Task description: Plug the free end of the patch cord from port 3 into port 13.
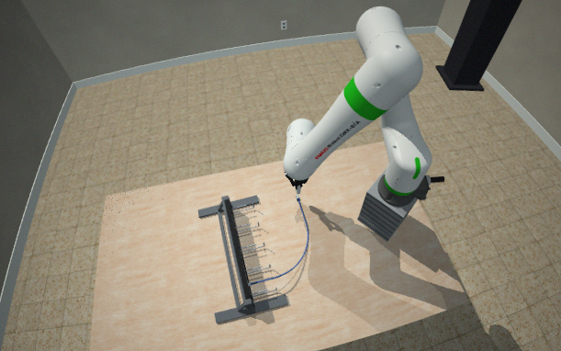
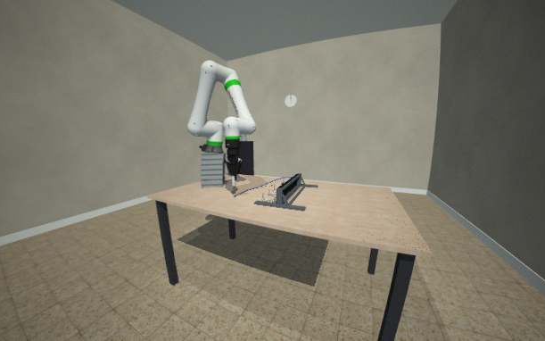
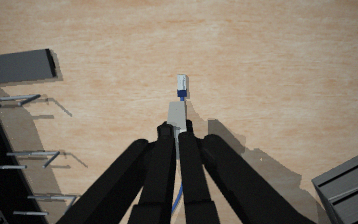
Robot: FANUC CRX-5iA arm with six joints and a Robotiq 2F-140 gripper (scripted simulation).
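My hand is 20 mm to the left of the free-end plug and 110 mm above it.
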